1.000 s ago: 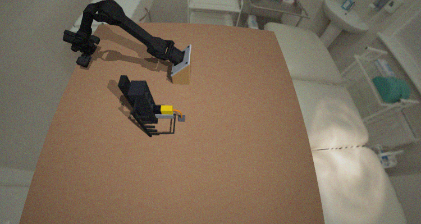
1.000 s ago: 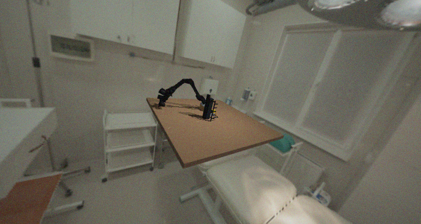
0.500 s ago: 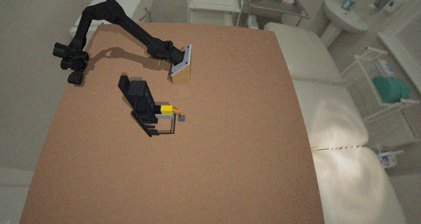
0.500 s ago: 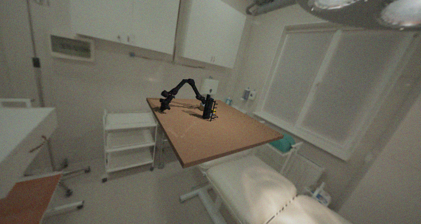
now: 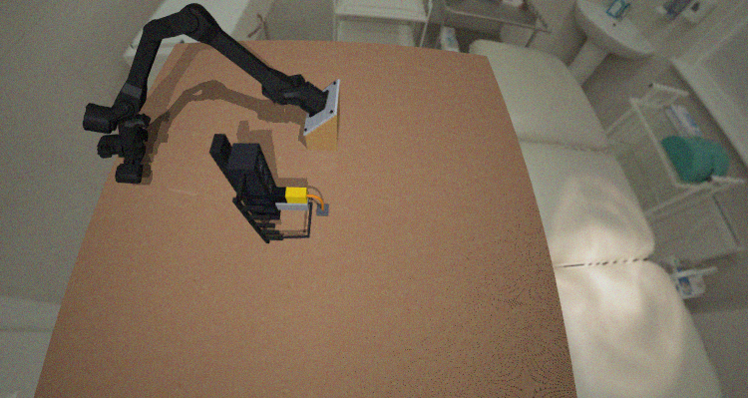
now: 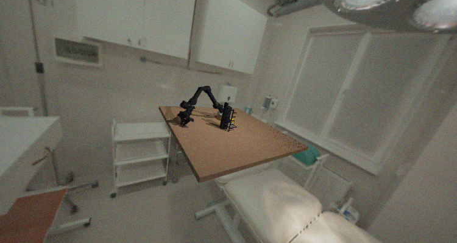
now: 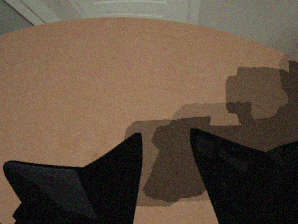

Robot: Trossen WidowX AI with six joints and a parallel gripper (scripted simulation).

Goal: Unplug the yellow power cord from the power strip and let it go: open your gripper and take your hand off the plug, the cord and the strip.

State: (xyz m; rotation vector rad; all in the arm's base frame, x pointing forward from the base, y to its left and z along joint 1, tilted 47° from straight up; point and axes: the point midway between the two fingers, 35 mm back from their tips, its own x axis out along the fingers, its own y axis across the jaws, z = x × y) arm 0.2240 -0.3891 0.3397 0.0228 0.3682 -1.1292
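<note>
The yellow plug lies 40 mm ahead of my gripper tip, 500 mm to the left of it and 90 mm above it. The rest, counted from my gripper tip: black power strip (50 mm ahead, 430 mm to the left, 120 mm above); small grey block (30 mm ahead, 580 mm to the left, 10 mm below).
</note>
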